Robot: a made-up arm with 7 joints.
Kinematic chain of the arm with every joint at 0, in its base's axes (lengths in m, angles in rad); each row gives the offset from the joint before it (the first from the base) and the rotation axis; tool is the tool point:
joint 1: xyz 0 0 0.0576 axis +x
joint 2: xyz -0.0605 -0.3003 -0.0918 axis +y
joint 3: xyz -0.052 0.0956 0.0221 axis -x
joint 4: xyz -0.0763 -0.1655 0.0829 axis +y
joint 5: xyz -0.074 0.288 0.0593 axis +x
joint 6: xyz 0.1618 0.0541 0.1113 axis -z
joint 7: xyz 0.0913 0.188 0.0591 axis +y
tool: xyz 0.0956 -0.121 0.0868
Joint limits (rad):
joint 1: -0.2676..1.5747
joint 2: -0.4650..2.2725
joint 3: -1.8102..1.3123
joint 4: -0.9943..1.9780
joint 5: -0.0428..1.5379
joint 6: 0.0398..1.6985
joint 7: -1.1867..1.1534
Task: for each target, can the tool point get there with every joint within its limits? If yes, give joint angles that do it. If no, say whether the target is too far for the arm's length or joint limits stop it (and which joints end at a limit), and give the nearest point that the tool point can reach.
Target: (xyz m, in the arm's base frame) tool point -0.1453 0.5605 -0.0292
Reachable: no: joint limits stop it (at a limit: joint 1, joint 2, joint 6) | nearest point -0.0899 0.4662 -0.0396 | short by 0.110 m
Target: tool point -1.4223 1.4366 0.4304
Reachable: no: too far | nearest point -0.3425 0.3882 0.1583 | short by 1.529 m
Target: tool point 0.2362 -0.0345 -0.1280
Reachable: yes | joints 0.9659 0.5711 0.2843 0.4875 0.5300 0.6790 0.3445
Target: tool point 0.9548 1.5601 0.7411
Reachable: no: too far | nearest point 0.3093 0.4256 0.1011 | short by 1.454 m
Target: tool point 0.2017 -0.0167 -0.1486
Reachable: yes | joints 0.9660 0.4754 0.4400 1.0136 0.1416 1.3671 -0.1744
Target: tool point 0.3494 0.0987 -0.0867
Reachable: yes | joints -0.1285 1.8745 0.6163 -0.4158 0.5524 0.2812 -0.7385
